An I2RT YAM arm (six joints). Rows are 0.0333 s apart.
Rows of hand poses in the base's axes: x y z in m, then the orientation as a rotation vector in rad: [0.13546 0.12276 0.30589 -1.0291 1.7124 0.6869]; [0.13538 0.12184 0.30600 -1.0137 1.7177 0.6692]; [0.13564 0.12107 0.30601 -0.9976 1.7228 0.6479]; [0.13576 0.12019 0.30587 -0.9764 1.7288 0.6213]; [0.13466 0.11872 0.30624 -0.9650 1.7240 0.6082]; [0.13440 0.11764 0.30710 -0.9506 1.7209 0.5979]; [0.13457 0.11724 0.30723 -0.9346 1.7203 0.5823]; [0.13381 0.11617 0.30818 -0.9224 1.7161 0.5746]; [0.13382 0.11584 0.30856 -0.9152 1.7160 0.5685]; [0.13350 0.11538 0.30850 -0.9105 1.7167 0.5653]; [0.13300 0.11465 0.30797 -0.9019 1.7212 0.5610]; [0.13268 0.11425 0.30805 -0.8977 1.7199 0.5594]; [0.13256 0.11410 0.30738 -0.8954 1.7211 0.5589]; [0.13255 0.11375 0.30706 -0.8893 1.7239 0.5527]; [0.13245 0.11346 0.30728 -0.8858 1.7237 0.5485]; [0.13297 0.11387 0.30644 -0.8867 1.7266 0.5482]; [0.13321 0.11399 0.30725 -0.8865 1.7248 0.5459]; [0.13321 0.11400 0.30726 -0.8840 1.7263 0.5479]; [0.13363 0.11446 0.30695 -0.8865 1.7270 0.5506]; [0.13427 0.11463 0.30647 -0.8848 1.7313 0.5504]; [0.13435 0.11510 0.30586 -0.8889 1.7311 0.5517]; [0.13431 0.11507 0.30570 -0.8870 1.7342 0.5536]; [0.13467 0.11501 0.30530 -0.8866 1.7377 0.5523]
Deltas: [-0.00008 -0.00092 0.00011 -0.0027 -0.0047 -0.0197]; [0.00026 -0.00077 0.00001 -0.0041 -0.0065 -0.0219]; [0.00012 -0.00088 -0.00014 -0.0046 -0.0082 -0.0280]; [-0.00110 -0.00147 0.00037 0.0016 -0.0103 -0.0130]; [-0.00026 -0.00108 0.00086 0.0039 -0.0076 -0.0140]; [0.00017 -0.00040 0.00013 0.0009 -0.0080 -0.0182]; [-0.00076 -0.00107 0.00095 0.0045 -0.0072 -0.0111]; [0.00001 -0.00033 0.00038 0.0008 -0.0030 -0.0078]; [-0.00032 -0.00046 -0.00006 0.0006 -0.0009 -0.0049]; [-0.00050 -0.00073 -0.00053 0.0006 0.0018 -0.0087]; [-0.00032 -0.00040 0.00008 0.0020 -0.0019 -0.0034]; [-0.00012 -0.00015 -0.00067 0.0005 0.0008 -0.0020]; [-0.00001 -0.00035 -0.00032 -0.0011 -0.0005 -0.0077]; [-0.00010 -0.00029 0.00022 -0.0002 -0.0021 -0.0044]; [0.00052 0.00041 -0.00084 -0.0018 0.0024 -0.0001]; [0.00024 0.00012 0.00081 -0.0004 -0.0026 -0.0009]; [0.00000 0.00001 0.00001 0.0019 0.0021 -0.0010]; [0.00042 0.00046 -0.00031 -0.0002 0.0018 0.0029]; [0.00064 0.00017 -0.00048 -0.0009 0.0036 -0.0020]; [0.00008 0.00047 -0.00061 -0.0015 0.0005 0.0034]; [-0.00004 -0.00003 -0.00016 0.0008 0.0035 -0.0009]; [0.00036 -0.00006 -0.00040 -0.0019 0.0024 -0.0015]
